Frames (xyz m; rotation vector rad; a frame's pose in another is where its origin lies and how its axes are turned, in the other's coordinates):
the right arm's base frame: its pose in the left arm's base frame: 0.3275 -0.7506 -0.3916 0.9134 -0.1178 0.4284
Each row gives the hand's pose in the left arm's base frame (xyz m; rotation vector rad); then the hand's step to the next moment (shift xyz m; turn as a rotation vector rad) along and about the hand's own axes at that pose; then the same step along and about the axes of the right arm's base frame.
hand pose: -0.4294 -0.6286 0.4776 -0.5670 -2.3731 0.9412
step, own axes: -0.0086 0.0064 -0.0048 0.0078 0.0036 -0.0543
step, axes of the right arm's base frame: 0.0092 -0.0065 -0.0033 0.0446 0.0319 -0.0039
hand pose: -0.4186 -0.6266 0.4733 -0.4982 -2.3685 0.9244
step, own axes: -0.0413 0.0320 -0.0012 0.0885 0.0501 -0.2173
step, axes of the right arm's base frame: 0.0246 -0.0413 -0.0205 0.1576 0.1691 -0.0644
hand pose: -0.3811 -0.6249 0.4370 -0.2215 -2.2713 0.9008
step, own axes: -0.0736 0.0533 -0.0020 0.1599 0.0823 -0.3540
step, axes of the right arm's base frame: 0.0314 -0.0687 -0.0505 0.2500 0.2896 -0.1062
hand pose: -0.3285 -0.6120 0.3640 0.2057 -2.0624 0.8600
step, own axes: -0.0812 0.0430 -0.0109 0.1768 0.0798 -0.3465
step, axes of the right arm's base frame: 0.0202 -0.0611 -0.0664 0.2391 0.3017 -0.0973
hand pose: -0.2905 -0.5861 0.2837 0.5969 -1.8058 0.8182
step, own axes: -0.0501 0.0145 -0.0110 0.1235 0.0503 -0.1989
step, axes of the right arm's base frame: 0.0053 -0.0310 -0.0430 0.1333 0.1934 -0.0467
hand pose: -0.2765 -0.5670 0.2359 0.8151 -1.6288 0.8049
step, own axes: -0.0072 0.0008 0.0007 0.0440 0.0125 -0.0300
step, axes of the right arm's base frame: -0.0016 -0.0052 -0.0049 0.0192 0.0507 0.0072
